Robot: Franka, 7 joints.
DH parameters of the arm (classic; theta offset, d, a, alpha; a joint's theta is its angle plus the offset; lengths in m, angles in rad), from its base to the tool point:
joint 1: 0 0.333 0 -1.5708
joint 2: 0 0 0 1.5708
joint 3: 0 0.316 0.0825 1.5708
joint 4: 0 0 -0.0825 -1.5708
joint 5: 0 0.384 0 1.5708
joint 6: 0 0 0.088 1.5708
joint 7: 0 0.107 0 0
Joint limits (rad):
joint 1: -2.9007..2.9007
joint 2: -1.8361..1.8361
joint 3: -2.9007..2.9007
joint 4: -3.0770..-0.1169
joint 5: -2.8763..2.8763
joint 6: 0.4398..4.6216
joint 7: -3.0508..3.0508
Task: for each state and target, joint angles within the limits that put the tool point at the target. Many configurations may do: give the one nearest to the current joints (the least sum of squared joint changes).
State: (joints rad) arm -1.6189 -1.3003 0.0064 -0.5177 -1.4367 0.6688 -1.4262
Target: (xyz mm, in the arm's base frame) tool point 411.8 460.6 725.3
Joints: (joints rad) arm -2.3816 -1.3856 0.3367 -0.5760 -1.4406 0.9197 -1.4262
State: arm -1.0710 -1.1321 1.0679 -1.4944 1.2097 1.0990 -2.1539
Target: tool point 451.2 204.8 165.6
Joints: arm -1.5305 -1.5497 1.6737 -1.9617 1.1422 1.0927 -2.1539
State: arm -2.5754 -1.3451 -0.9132 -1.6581 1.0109 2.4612 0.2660
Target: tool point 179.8 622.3 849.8
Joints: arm -2.4413 -1.1883 -0.8853 -0.9523 0.9785 2.5610 0.2660
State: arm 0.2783 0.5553 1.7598 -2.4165 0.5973 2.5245 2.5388
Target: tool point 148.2 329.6 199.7
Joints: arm -0.4356 0.3077 1.4444 -2.7063 0.5684 2.3194 2.5388
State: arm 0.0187 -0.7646 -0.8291 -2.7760 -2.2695 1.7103 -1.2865
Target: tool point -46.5 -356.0 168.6
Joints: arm -0.0585 -0.8129 -1.7330 -2.7955 -2.1796 1.7046 -1.2865
